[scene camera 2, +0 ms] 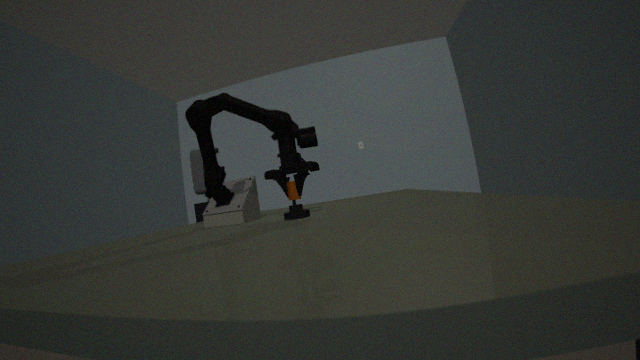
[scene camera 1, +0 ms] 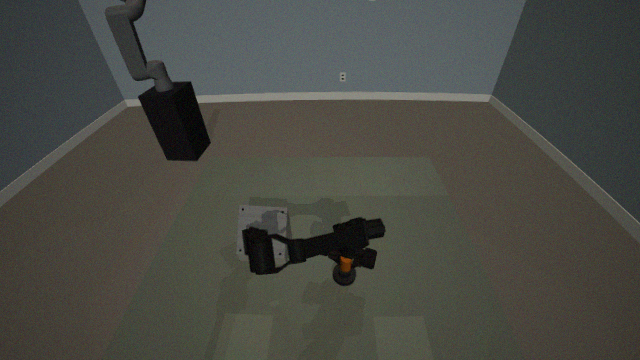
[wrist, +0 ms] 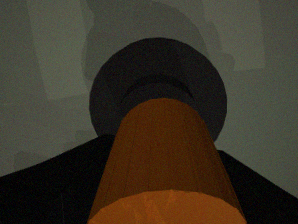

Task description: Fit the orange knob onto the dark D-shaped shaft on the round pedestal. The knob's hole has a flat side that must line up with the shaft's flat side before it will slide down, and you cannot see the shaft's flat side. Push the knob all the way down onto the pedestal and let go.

Labels:
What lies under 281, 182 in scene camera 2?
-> My gripper.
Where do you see a dark pedestal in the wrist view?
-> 156, 67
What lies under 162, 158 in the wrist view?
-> An orange knob.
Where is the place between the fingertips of my gripper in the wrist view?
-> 162, 152

